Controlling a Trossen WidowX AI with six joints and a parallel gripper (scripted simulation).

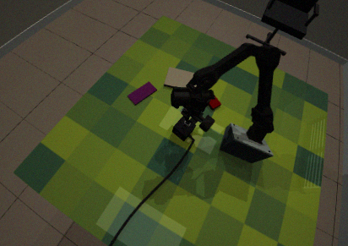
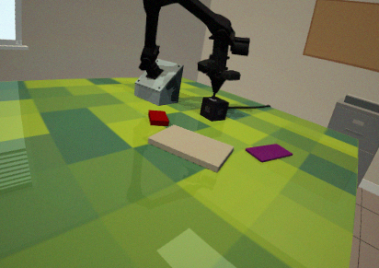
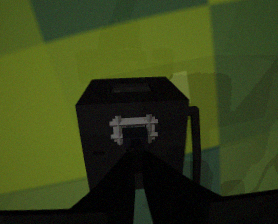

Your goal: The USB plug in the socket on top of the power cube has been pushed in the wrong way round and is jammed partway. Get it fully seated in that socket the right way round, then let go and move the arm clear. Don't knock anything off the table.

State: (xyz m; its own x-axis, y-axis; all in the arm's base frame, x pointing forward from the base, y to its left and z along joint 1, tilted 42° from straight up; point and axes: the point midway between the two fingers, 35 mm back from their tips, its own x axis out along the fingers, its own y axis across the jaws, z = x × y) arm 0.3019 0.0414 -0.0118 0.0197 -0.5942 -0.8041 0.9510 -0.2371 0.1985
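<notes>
The USB plug is 2 cm below my gripper tip. The rest, counted from my gripper tip: purple card 28 cm ahead, 10 cm to the right, 10 cm below; beige slab 11 cm ahead, 28 cm to the right, 10 cm below; red block 8 cm behind, 22 cm to the right, 9 cm below.
</notes>
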